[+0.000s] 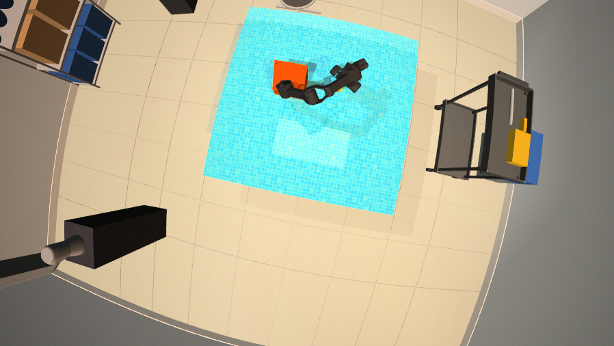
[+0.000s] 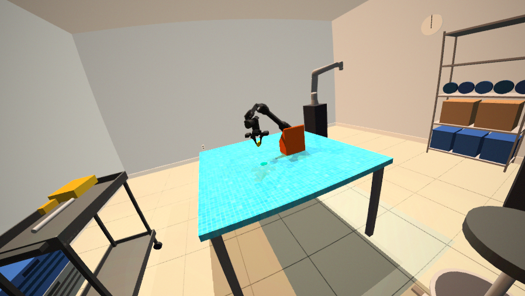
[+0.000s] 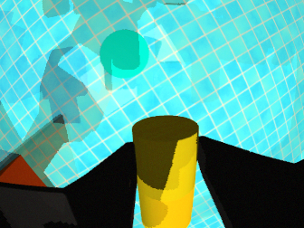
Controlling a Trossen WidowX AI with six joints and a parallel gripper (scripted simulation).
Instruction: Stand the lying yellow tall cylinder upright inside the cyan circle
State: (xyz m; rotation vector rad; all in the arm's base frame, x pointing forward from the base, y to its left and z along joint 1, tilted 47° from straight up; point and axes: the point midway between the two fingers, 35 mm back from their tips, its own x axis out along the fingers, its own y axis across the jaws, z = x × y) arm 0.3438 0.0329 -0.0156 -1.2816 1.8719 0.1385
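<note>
The cyan circle is 1 cm ahead of my gripper tip, 6 cm to the left of it and 15 cm below it. The rest, counted from my gripper tip: yellow cylinder 1 cm behind, 2 cm to the right.
</note>
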